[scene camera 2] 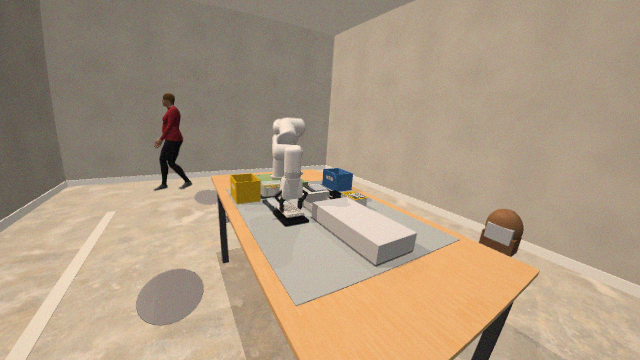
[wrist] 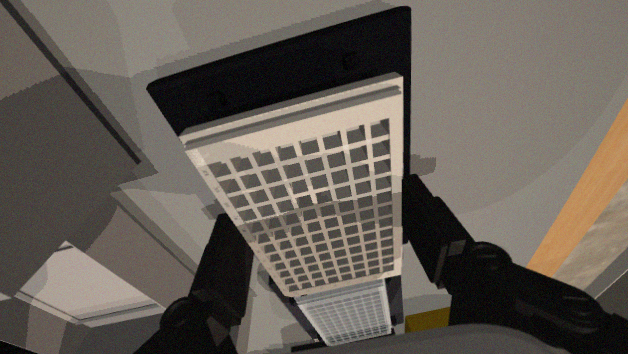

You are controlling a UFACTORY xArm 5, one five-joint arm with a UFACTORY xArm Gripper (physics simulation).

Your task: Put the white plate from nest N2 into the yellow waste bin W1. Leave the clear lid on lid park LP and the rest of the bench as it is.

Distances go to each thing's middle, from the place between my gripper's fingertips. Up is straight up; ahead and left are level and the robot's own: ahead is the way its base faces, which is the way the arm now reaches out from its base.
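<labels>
Nest N4 [wrist: 394, 291] is 18 cm behind my hand and 3 cm below it, and going by their middles, it's the farthest from my hand of the things named here. The black nest N2 [wrist: 312, 62] is 3 cm below my hand and 1 cm behind it, and then there's the white plate [wrist: 314, 184], which is 1 cm behind my hand.
</labels>
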